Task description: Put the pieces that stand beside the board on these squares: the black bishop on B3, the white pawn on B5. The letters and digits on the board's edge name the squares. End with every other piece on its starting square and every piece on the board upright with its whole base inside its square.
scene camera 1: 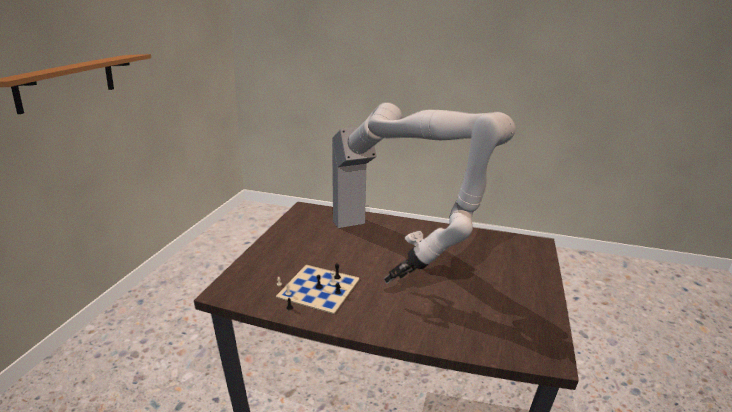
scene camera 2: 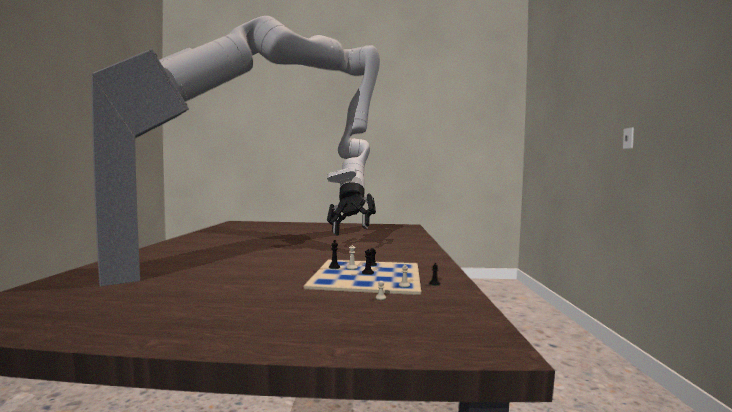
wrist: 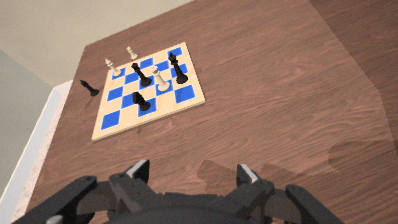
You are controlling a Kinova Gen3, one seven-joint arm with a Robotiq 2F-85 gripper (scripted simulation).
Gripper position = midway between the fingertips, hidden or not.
Note:
I see my gripper (scene camera 2: 350, 231).
My gripper shows as well in the wrist view (wrist: 193, 171).

